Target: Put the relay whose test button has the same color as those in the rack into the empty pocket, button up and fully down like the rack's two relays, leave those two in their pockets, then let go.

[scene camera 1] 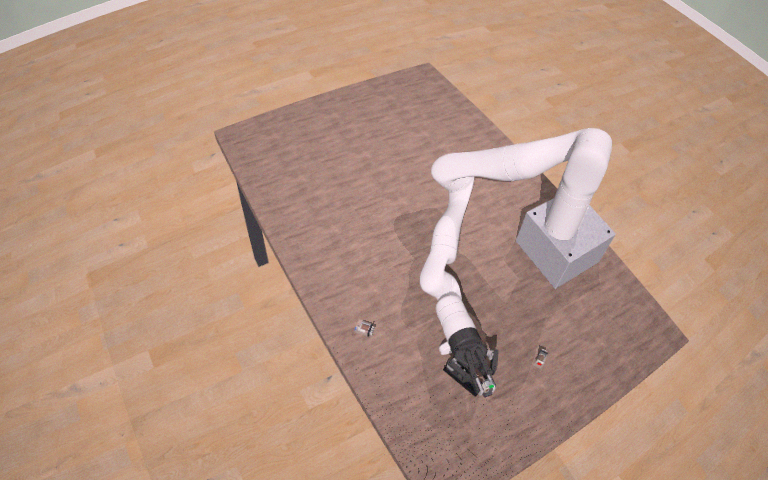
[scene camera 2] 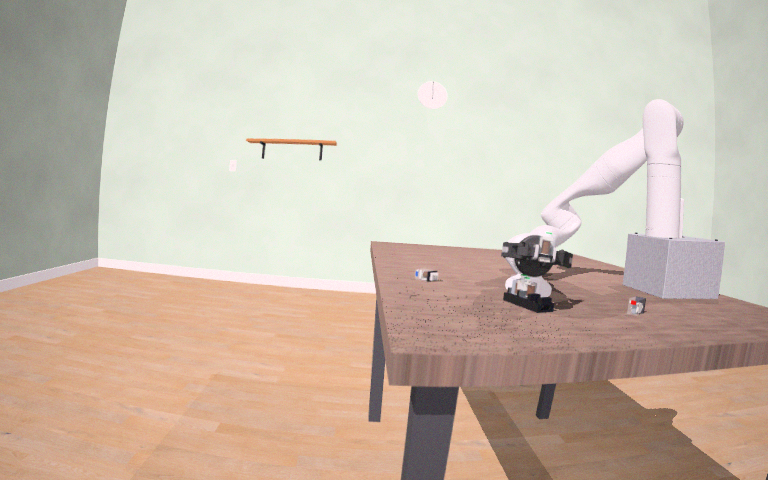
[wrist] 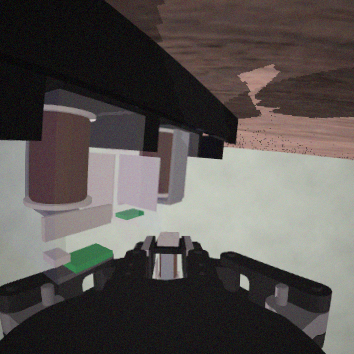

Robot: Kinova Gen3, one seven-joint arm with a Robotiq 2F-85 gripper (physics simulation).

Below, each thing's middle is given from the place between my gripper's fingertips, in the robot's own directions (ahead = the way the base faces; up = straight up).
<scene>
Now: the black rack [wrist: 108, 54] 8 cm to the right of my hand and 9 cm below it. From my hand the other things lie so: green-button relay [wrist: 167, 251] (1 cm to the right, 1 cm above).
</scene>
